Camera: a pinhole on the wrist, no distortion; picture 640 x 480 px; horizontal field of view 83.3 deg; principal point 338.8 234.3 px. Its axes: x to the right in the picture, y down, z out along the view. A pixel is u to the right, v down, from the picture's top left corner.
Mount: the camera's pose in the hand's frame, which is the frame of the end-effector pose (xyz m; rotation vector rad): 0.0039 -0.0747 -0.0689 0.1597 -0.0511 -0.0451
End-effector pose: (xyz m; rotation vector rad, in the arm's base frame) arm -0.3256 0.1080 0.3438 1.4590 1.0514 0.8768
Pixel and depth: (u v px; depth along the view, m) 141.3 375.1 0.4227
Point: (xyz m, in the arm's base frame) -0.0648 -0.2447 0.3301
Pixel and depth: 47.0 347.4 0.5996
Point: 0.0025 -0.5477 0.3198
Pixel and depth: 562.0 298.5 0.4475
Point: 0.1208 0.2205 0.2005
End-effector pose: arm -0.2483 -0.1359 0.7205 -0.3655 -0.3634 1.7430
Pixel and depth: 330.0 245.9 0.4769
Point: -0.2987 -0.1598 1.1431
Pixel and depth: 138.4 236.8 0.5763
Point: -0.2628 -0.4692 1.2361
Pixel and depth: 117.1 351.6 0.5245
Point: -0.4058 -0.4945 1.1387
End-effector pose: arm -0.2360 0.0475 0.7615 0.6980 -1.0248 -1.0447
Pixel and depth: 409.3 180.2 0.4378
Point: -0.6318 -0.0904 0.7377
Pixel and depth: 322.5 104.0 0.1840
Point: -0.3925 0.0008 0.6498
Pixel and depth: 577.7 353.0 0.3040
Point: -0.4568 -0.1447 0.8971
